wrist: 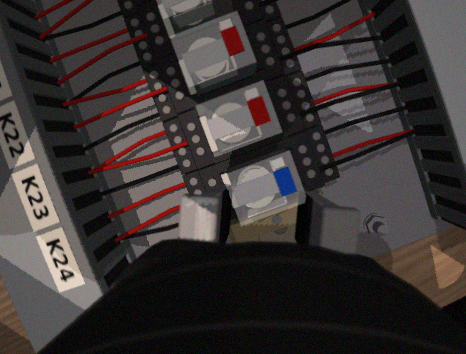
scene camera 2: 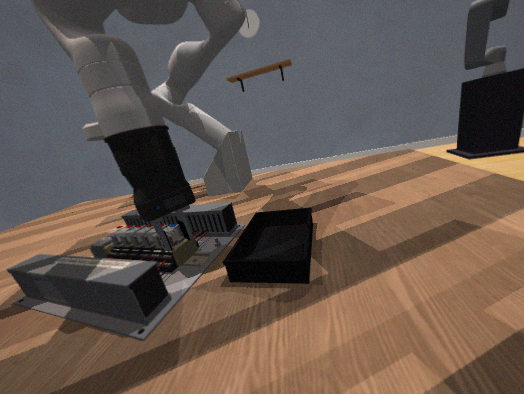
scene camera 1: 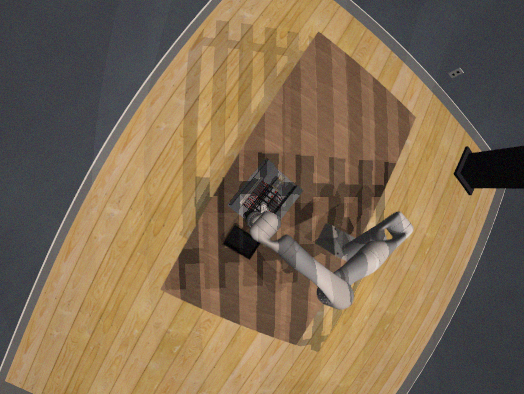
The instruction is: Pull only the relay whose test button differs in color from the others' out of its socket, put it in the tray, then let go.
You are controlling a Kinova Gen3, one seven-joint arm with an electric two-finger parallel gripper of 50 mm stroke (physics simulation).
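Pixels of known places: gripper, fingertip midpoint: (wrist: 263, 212) (scene camera 2: 179, 243); arm's base, origin of the base link: (scene camera 2: 228, 143) (scene camera 1: 348, 253).
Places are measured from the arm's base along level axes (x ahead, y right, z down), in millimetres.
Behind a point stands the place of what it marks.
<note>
The relay with the blue test button (wrist: 262, 187) {x 499, y -102, z 102 mm} (scene camera 2: 175, 233) {x 500, y -113, z 112 mm} is at the near end of the row, by the K24 label. It appears seated in its socket, in line with the others. The other visible relays (wrist: 235, 122) (scene camera 2: 135, 236) have red test buttons. My gripper (wrist: 263, 212) {x 503, y -115, z 130 mm} (scene camera 2: 173, 241) {x 503, y -115, z 130 mm} is shut on the blue-button relay, one finger on each side of its near part. The fingertips' lower ends are partly hidden. The black tray (scene camera 1: 241, 242) {x 460, y -280, z 167 mm} (scene camera 2: 270, 272) {x 540, y -284, z 153 mm} stands beside the panel, with nothing seen inside.
Grey slotted wire ducts (scene camera 2: 75, 285) {x 615, y -38, z 121 mm} (wrist: 90, 200) {x 579, y -79, z 141 mm} flank the relay row on the grey mounting plate (scene camera 2: 175, 287) {x 561, y -141, z 167 mm}. Red and black wires run from sockets to ducts. A beige end bracket (wrist: 265, 231) {x 506, y -124, z 130 mm} (scene camera 2: 185, 252) {x 506, y -125, z 145 mm} stands at the row's end, beside the held relay. A bolt (wrist: 374, 223) {x 453, y -150, z 159 mm} sticks up nearby.
</note>
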